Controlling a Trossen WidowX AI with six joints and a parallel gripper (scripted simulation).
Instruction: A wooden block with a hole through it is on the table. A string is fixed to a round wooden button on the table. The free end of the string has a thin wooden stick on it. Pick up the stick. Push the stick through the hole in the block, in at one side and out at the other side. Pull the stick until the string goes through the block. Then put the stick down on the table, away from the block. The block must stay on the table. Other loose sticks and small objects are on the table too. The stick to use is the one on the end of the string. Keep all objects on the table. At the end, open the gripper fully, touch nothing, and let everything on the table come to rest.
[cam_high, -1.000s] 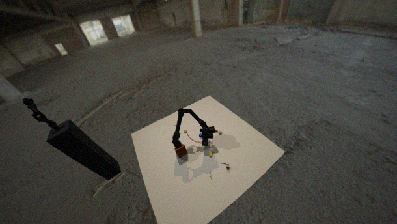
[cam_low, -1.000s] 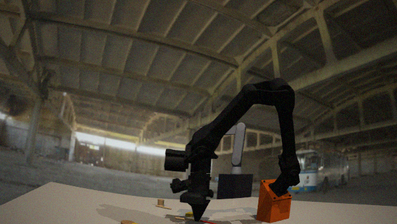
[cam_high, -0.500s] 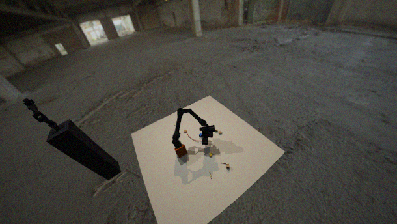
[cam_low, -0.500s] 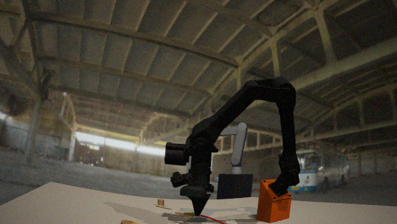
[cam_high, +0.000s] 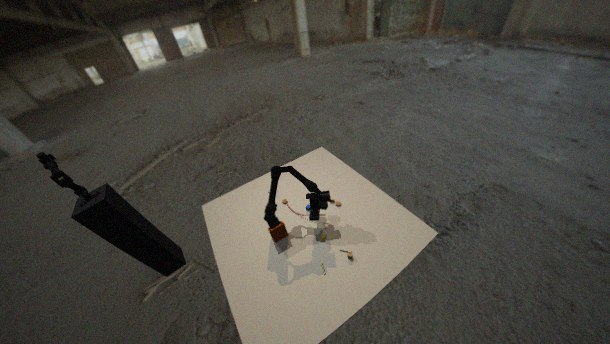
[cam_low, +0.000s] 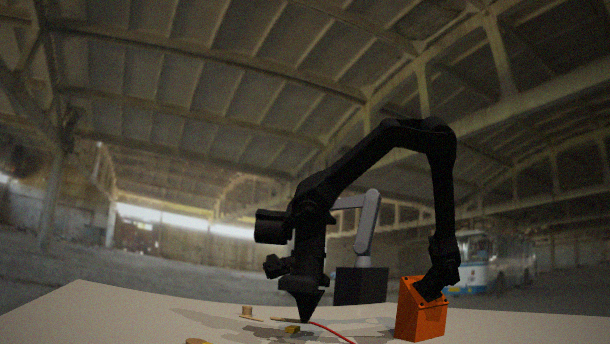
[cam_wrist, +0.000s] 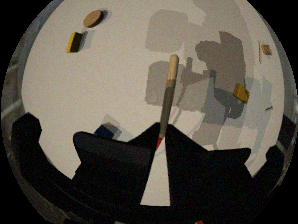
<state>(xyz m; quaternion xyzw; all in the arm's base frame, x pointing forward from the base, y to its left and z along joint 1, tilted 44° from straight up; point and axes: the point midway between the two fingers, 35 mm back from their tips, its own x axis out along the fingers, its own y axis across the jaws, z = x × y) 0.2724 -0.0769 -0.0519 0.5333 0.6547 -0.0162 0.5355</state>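
The blue block is 110 mm to the left of my gripper tip, 40 mm below it and 20 mm ahead of it. Round my gripper tip: yellow block 140 mm to the right, 70 mm behind, 50 mm below; small wooden block 340 mm to the right, 40 mm below, 40 mm behind.
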